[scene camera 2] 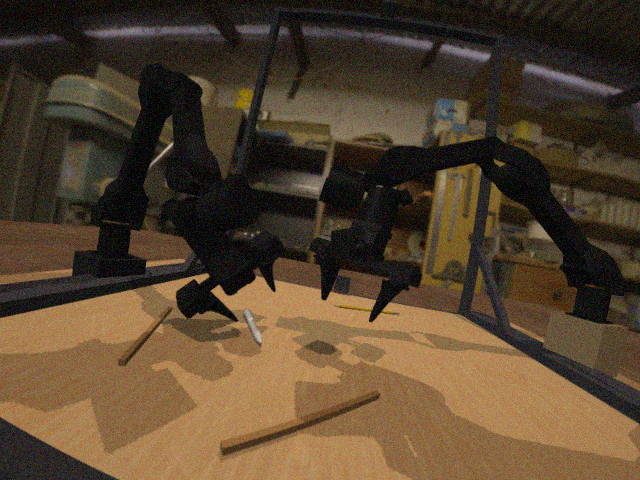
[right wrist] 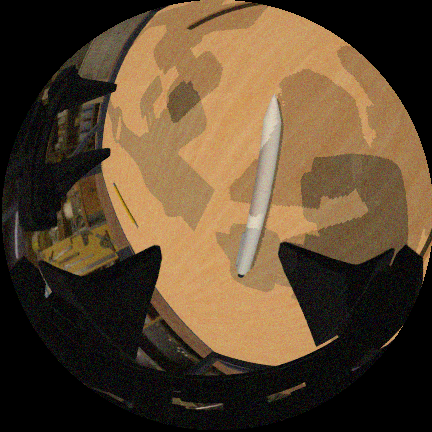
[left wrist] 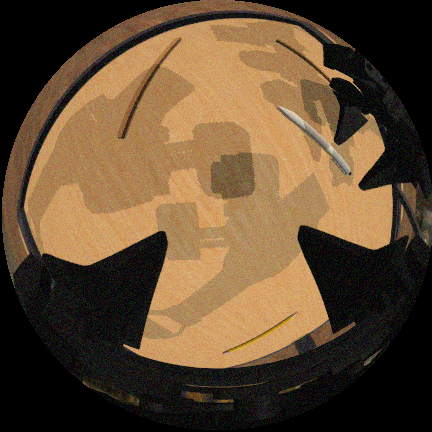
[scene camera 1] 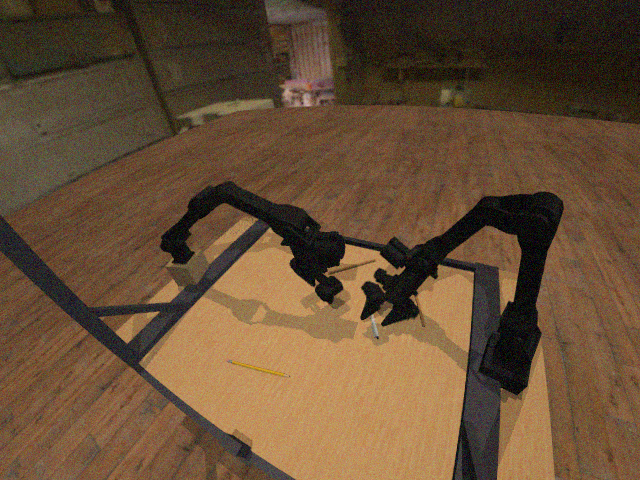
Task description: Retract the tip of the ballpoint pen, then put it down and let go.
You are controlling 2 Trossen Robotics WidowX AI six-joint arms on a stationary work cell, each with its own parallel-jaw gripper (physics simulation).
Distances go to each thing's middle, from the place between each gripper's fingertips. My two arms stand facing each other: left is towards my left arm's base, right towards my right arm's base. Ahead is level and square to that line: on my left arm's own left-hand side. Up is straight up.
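Labels:
The ballpoint pen (right wrist: 271,124) is 20 mm below my right hand, 30 mm ahead of it and 10 mm to the left of it. As for my left hand, the ballpoint pen is 50 mm below it and 150 mm to the right of it.

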